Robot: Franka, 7 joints.
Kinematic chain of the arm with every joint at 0, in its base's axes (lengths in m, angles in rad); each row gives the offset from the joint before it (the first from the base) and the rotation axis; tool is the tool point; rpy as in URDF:
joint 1: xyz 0 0 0.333 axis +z
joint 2: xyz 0 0 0 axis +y
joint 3: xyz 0 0 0.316 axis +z
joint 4: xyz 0.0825 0 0 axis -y
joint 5: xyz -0.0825 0 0.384 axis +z
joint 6: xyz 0 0 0 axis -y
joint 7: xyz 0.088 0 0 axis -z
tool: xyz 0 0 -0.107 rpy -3.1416 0 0
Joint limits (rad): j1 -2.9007..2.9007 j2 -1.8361..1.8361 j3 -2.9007..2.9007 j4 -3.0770..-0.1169 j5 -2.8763..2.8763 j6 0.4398..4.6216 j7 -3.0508..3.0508
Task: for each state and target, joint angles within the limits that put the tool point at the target. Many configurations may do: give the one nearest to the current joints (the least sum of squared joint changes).
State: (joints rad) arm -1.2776 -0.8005 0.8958 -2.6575 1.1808 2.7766 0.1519
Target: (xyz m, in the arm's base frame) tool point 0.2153 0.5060 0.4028
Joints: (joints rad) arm -0.4652 -0.9174 1.5611 -2.2386 1.1446 2.6860 0.1519
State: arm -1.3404 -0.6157 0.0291 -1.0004 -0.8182 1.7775 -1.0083
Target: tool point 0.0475 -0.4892 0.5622
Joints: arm -1.3473 -0.1624 0.0125 -1.9295 -0.6635 1.5196 -1.0083
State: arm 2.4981 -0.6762 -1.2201 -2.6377 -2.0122 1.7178 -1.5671
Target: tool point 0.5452 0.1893 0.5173
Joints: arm 2.0728 -0.7619 -1.3159 -2.0797 -2.0987 1.6285 -1.5671
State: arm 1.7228 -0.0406 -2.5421 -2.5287 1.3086 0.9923 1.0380
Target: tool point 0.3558 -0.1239 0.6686
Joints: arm 1.8429 0.4958 -2.7147 -2.0671 1.4414 0.8382 1.0380
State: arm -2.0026 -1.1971 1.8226 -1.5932 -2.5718 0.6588 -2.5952
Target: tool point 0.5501 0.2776 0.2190
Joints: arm -1.9028 -1.4418 2.0970 -1.8115 -2.5866 0.5432 -2.5952
